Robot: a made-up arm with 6 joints.
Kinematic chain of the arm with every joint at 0, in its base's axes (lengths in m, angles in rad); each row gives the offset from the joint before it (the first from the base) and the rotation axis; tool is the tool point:
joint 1: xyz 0 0 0.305 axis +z
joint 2: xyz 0 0 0 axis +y
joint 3: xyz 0 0 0.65 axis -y
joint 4: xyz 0 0 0 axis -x
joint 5: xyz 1.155 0 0 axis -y
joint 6: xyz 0 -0.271 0 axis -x
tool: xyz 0 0 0
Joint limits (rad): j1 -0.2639..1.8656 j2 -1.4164..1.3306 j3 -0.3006..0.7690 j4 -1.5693..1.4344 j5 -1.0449..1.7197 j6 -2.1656..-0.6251
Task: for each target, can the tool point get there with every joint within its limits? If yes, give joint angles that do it. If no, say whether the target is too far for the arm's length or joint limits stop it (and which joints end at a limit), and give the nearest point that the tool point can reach.
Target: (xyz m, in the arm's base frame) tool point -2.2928 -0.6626 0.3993
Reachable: no: too far | nearest point -1.4680 -0.4242 1.1938 | short by 1.170 m
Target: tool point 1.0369 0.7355 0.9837
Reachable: yes | joints 0.7956 0.1341 0.2926 -0.5851 0.2568 -2.0321
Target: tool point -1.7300 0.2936 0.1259
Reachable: no: joint limits stop it (at a limit: joint 2, joint 3, joint 4) | nearest point -1.5065 0.2557 1.1938 | short by 1.092 m
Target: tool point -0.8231 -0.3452 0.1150
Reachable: no: joint limits stop it (at a limit: joint 1, joint 2, joint 3, joint 4) | nearest point -0.0842 0.2787 -0.6769 | short by 1.250 m
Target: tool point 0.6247 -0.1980 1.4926
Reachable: yes | joints 0.1073 -0.5861 -0.0473 0.2319 1.4606 -1.9950
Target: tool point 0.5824 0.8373 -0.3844
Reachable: yes | joints 1.1483 0.9445 -0.0404 -0.8051 1.1366 -1.8924
